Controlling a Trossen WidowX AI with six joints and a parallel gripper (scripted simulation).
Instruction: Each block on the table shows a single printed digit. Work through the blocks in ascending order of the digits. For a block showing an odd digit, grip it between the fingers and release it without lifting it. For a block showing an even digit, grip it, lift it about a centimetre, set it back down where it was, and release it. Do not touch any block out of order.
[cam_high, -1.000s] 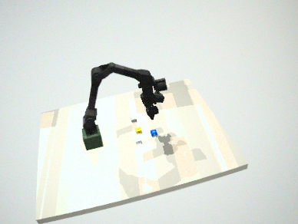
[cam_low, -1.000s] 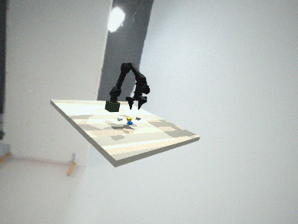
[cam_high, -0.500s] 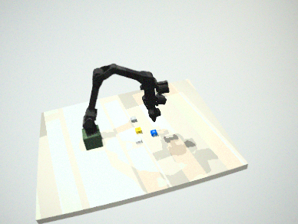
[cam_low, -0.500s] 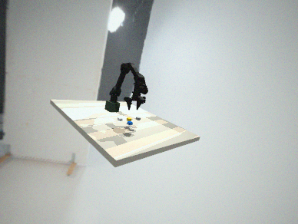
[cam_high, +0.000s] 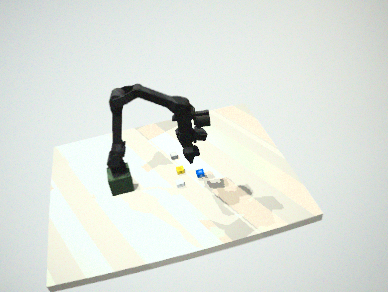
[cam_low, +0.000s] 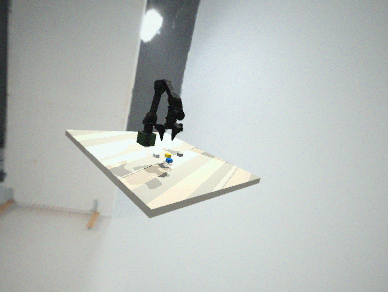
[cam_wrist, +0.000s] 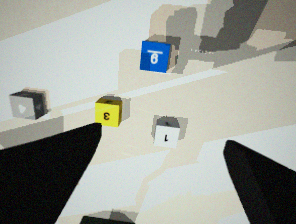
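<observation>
The white block lies 6 cm behind my gripper tip, 1 cm to the right of it and 12 cm below it. From my gripper tip the other things lie so: blue block (4 cm ahead, 1 cm to the left, 12 cm below); grey block (2 cm behind, 19 cm to the left, 12 cm below); yellow block (3 cm behind, 7 cm to the left, 12 cm below).
</observation>
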